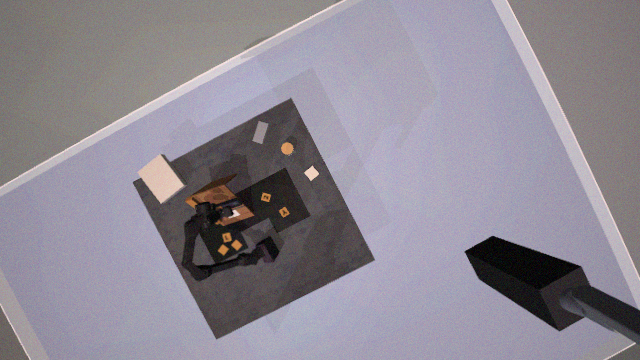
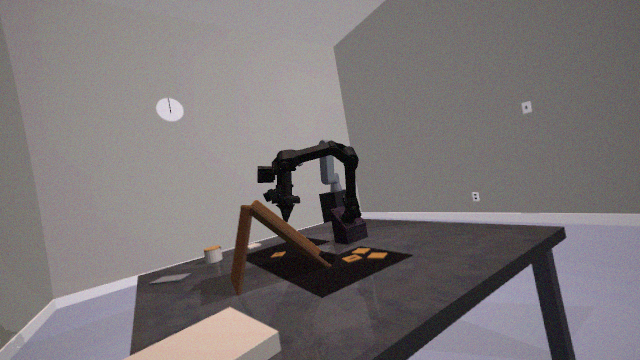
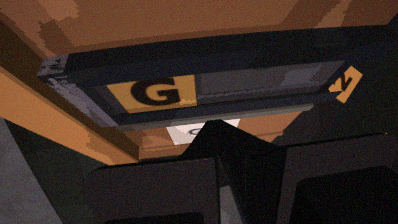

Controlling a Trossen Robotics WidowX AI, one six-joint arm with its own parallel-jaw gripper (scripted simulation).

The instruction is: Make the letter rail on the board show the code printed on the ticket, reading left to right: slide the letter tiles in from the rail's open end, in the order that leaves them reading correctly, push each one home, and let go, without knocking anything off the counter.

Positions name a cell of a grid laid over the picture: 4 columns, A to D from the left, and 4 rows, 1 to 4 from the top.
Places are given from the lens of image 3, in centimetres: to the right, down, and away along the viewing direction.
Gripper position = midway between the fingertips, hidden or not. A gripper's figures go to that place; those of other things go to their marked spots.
my gripper (image 3: C3): 1, 1, 11
slanted board (image 3: C2): 4, -3, 12
